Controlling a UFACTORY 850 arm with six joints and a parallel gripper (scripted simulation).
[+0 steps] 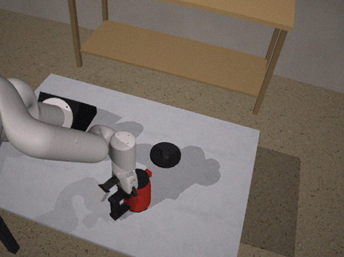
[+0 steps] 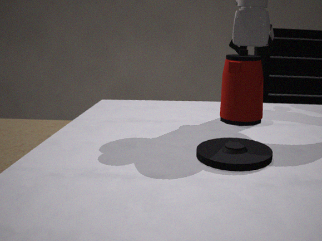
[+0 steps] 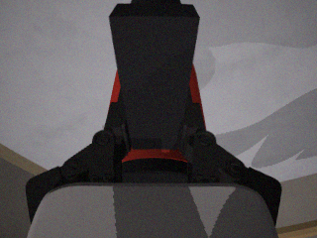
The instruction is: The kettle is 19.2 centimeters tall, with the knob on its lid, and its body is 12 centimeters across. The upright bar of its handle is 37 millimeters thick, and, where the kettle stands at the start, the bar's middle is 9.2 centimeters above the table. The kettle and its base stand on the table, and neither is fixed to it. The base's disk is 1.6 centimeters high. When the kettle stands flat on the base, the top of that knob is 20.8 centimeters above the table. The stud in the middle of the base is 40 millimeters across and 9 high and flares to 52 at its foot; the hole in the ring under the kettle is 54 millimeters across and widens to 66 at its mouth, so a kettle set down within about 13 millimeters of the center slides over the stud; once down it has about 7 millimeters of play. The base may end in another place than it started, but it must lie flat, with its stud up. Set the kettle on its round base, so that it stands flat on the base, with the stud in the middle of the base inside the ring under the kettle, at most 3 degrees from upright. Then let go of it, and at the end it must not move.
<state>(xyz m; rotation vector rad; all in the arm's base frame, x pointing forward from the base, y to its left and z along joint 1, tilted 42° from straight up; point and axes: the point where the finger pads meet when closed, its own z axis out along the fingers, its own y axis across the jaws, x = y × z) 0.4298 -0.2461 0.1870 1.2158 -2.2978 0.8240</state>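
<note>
My hand is 20 mm short of the red kettle, 30 mm to the right of it and 50 mm above it. Also, from my hand: round black base (110 mm ahead, 330 mm to the left, 140 mm below).
</note>
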